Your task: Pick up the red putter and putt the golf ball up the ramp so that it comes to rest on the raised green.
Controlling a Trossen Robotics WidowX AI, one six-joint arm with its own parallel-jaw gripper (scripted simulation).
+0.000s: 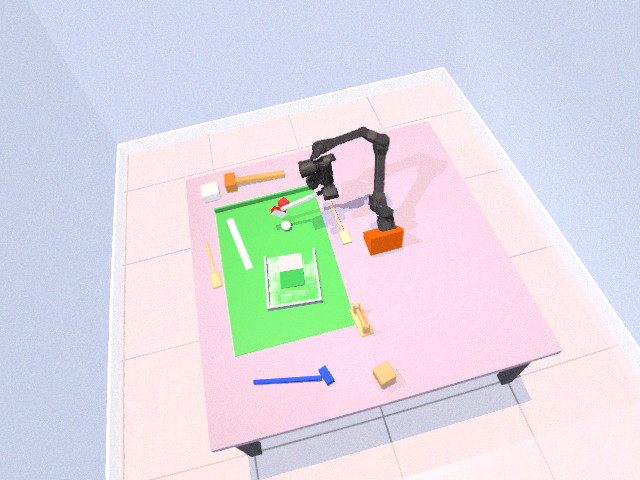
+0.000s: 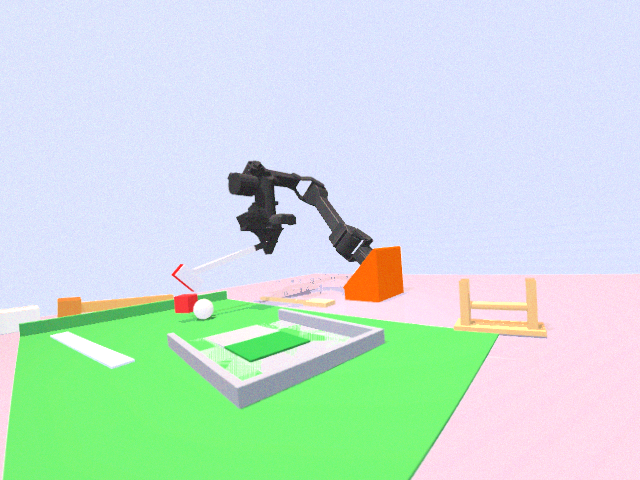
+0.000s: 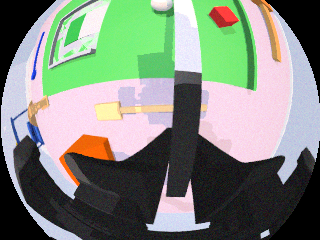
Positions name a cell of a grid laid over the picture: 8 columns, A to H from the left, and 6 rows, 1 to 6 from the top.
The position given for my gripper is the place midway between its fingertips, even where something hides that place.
Observation:
In view: my gripper (image 2: D4), an orange mallet (image 2: A4), a white strip (image 2: B5) and a wooden rack (image 2: G5).
My gripper also shows in image 3 (image 3: E4). Image 3 does not show the white strip: it is out of frame.

